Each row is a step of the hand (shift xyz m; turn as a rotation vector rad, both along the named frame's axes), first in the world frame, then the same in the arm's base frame.
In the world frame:
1: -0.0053 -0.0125 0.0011 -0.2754 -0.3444 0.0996
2: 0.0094 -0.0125 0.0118 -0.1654 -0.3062 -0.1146
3: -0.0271 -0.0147 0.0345 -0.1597 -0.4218 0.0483
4: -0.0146 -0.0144 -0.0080 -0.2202 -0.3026 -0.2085
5: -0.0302 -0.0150 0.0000 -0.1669 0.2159 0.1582
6: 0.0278 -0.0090 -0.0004 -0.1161 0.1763 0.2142
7: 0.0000 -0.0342 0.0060 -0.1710 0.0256 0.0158
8: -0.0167 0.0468 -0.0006 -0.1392 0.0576 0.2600
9: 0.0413 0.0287 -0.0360 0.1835 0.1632 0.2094
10: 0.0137 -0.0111 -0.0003 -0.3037 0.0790 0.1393
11: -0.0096 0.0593 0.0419 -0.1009 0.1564 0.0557
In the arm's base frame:
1: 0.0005 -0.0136 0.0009 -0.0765 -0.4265 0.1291
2: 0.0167 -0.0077 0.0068 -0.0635 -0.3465 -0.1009
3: -0.0070 -0.0245 0.0386 0.0371 -0.4506 0.0368
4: -0.0097 -0.0190 -0.0052 -0.1423 -0.3649 -0.1736
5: -0.0205 -0.0259 0.0068 -0.1769 0.1299 0.2266
6: 0.0274 0.0029 -0.0096 -0.0999 0.1139 0.2598
7: 0.0149 -0.0313 0.0012 -0.1532 -0.0454 0.0678
8: -0.0325 0.0361 0.0104 -0.0602 -0.0042 0.2944
9: 0.0135 0.0430 -0.0423 0.1638 0.2225 0.1668
10: 0.0160 -0.0046 -0.0057 -0.2496 -0.0504 0.2303
11: -0.0176 0.0503 0.0503 -0.1295 0.1024 0.1025

